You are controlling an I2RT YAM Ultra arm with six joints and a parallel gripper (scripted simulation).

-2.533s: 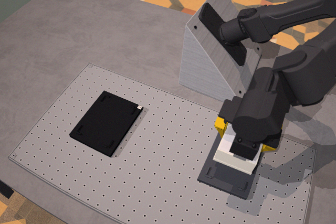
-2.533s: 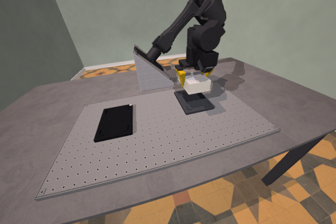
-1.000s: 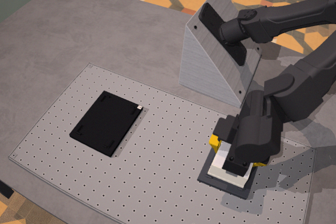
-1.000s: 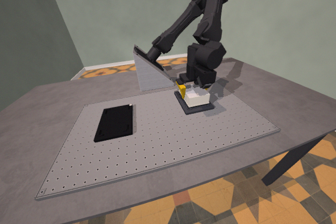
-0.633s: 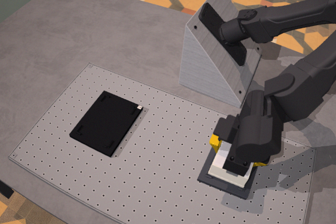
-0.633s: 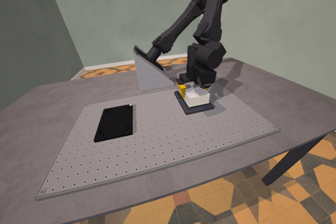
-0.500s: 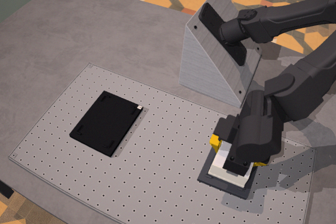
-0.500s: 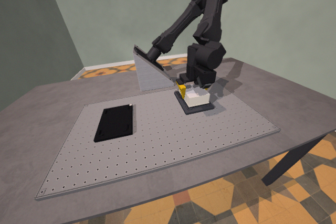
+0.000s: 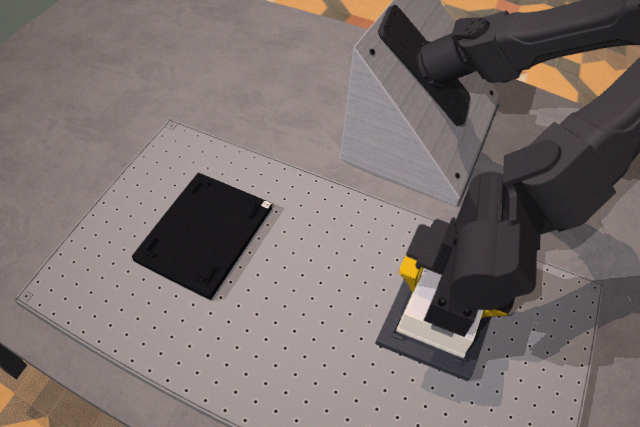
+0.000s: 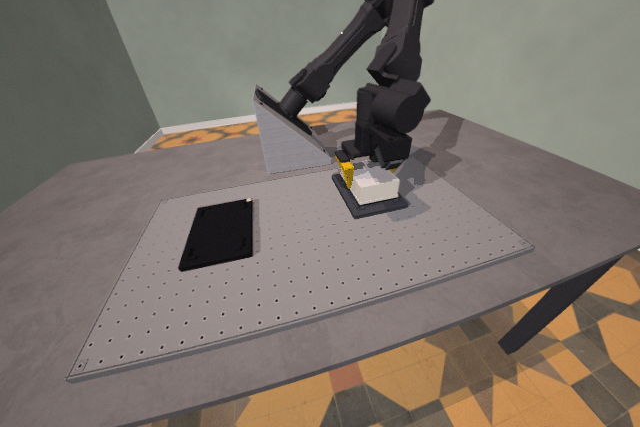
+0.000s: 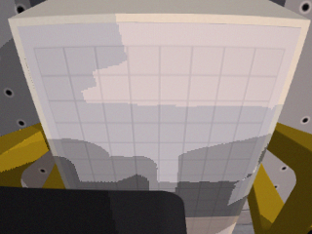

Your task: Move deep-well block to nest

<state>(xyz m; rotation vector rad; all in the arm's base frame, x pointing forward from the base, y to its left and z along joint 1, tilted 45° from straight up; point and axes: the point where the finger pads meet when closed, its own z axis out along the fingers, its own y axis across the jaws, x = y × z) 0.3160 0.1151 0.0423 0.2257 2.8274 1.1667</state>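
The nest N2 lies 20 mm below my hand. Round my hand: white 96-well deep-well block (10 mm above); then black plate nest N1 (320 mm to the right, 20 mm below).
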